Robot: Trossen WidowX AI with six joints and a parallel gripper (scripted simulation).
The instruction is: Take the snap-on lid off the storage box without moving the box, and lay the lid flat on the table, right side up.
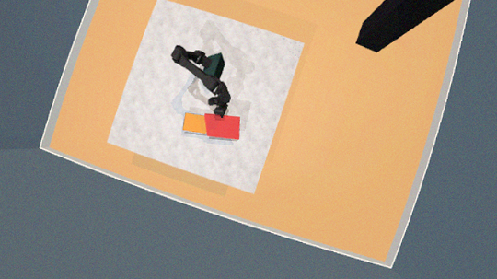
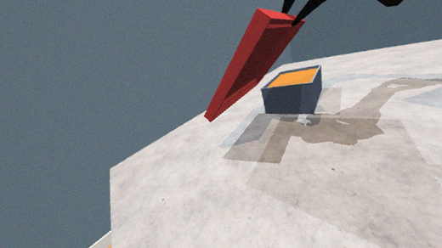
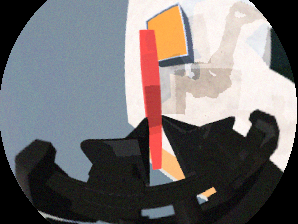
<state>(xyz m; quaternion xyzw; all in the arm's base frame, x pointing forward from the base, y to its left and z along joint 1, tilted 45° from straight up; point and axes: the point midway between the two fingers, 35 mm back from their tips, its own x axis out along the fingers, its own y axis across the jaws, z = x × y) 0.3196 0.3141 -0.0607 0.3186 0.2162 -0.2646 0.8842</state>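
Now: the red lid 60 mm ahead of my gripper tip, 50 mm below it and 20 mm to the left of it. The rest, counted from my gripper tip: storage box: 200 mm to the right, 190 mm below, 100 mm ahead.
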